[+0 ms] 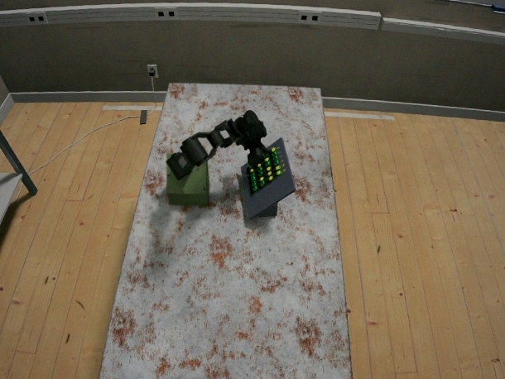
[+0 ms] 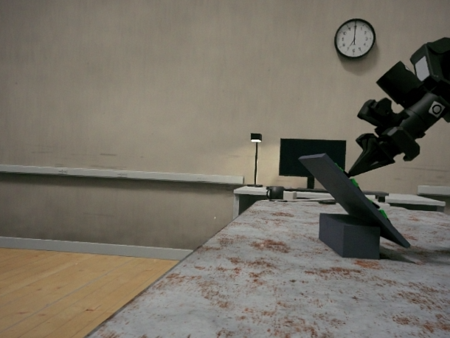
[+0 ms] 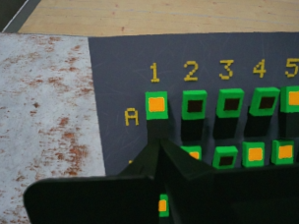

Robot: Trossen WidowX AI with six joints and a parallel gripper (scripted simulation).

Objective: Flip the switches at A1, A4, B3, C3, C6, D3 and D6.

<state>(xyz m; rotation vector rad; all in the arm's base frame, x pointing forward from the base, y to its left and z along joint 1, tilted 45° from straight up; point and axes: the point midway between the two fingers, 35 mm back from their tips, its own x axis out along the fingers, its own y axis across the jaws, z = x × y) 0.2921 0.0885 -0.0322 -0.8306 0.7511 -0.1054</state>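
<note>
My gripper is now 50 mm above the rocker switch B1 and 10 mm short of it.
</note>
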